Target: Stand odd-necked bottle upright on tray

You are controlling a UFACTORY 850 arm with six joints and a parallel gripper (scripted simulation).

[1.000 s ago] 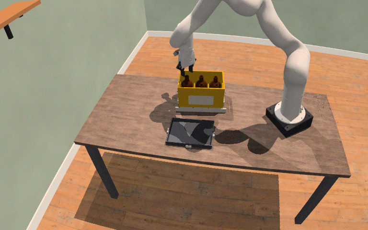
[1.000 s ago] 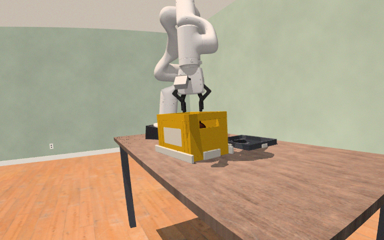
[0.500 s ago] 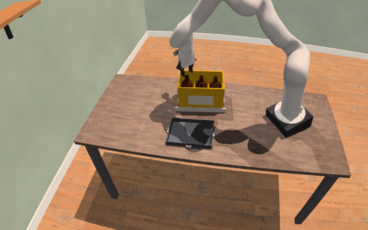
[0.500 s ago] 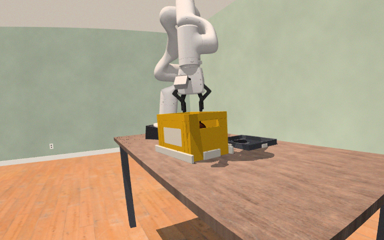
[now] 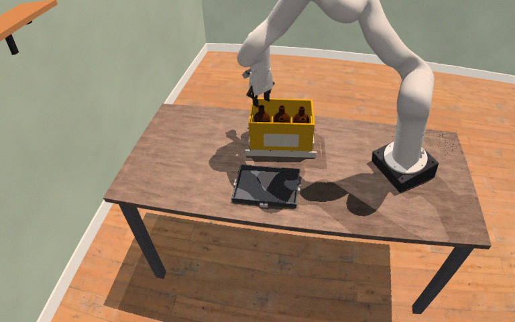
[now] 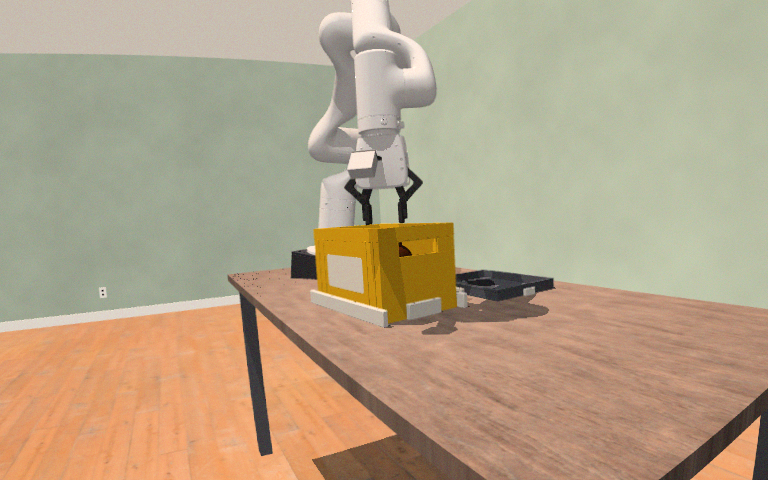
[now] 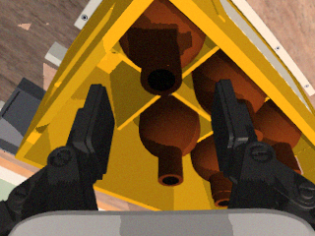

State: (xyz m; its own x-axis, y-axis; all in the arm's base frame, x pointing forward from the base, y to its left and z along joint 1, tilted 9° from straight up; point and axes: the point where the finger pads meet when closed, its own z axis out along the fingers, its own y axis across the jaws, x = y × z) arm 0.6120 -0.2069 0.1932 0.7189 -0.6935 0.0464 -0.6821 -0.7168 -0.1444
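Now: the yellow crate 110 mm below my hand, 90 mm behind it and 40 mm to the left of it. From my hand the other things lie so: dark tray (330 mm to the left, 190 mm below, 50 mm behind).
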